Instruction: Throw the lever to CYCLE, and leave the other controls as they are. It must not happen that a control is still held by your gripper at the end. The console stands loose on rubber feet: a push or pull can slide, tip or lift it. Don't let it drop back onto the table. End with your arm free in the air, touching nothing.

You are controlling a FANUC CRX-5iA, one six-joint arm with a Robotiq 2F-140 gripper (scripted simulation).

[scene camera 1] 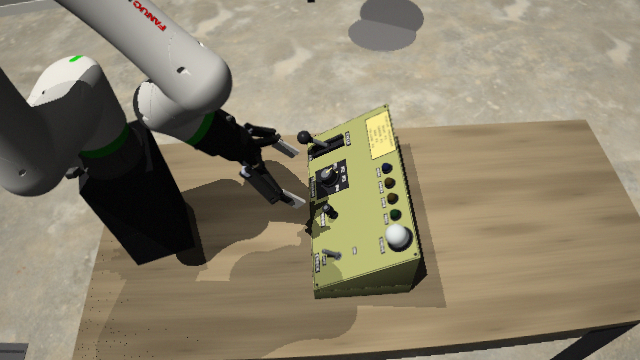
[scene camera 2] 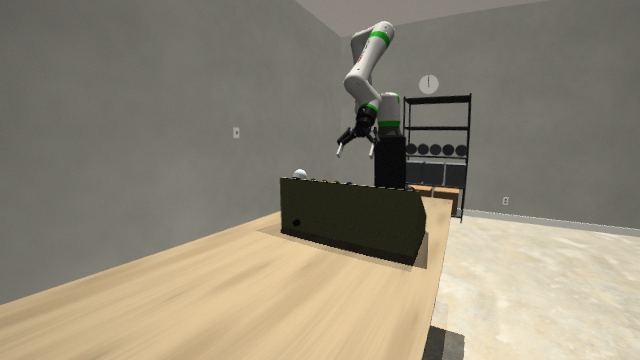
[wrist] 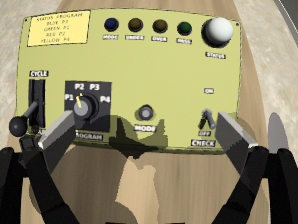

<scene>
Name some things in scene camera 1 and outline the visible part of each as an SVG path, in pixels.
My gripper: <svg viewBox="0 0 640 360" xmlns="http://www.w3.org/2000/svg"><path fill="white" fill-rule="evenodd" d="M236 123L236 130L230 144L219 156L229 161L238 161L242 165L242 171L239 172L239 175L246 179L270 204L273 205L280 200L296 209L305 204L304 199L280 188L266 169L261 155L261 148L270 145L290 158L299 154L300 150L280 139L281 135L279 133L276 135L274 128L253 126L249 123L245 123L242 127Z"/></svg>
An olive console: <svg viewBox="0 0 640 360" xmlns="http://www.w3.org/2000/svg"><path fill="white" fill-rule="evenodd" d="M388 103L314 137L311 137L308 131L300 131L297 135L297 140L300 144L307 144L315 299L410 292L421 256Z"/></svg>
</scene>
